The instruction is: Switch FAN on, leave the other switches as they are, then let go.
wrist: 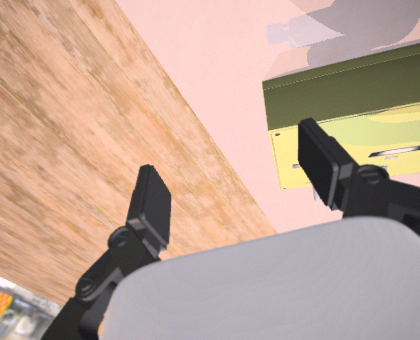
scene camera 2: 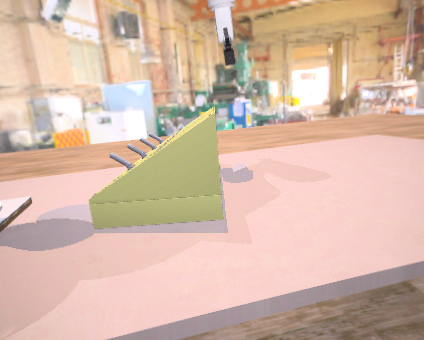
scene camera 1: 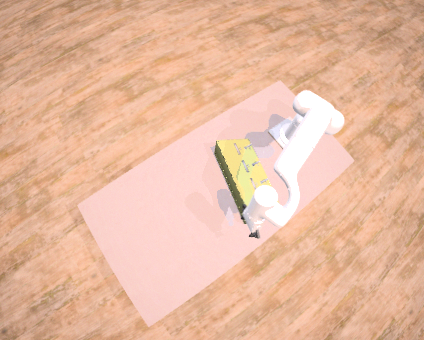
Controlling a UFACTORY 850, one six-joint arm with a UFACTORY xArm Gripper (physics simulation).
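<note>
A yellow-green wedge-shaped switch box (scene camera 1: 229,152) (scene camera 2: 170,180) (wrist: 340,100) stands on the pink mat. Several grey levers stick out of its sloping face, among them a large one (scene camera 2: 121,161) low on the slope in scene camera 2. No label can be read, so I cannot tell which switch is FAN or how it is set. My gripper (scene camera 1: 249,221) (scene camera 2: 228,54) (wrist: 227,160) is open and empty, high above the box's end and apart from it. In the wrist view the right finger covers part of the box's face and most of a lever.
The pink mat (scene camera 1: 150,225) (scene camera 2: 325,240) (wrist: 200,65) lies on a wooden floor (scene camera 1: 75,75). The white arm (scene camera 1: 305,145) reaches over one long side of the box from its base plate (scene camera 1: 276,133). Its shadows fall on the mat around the box.
</note>
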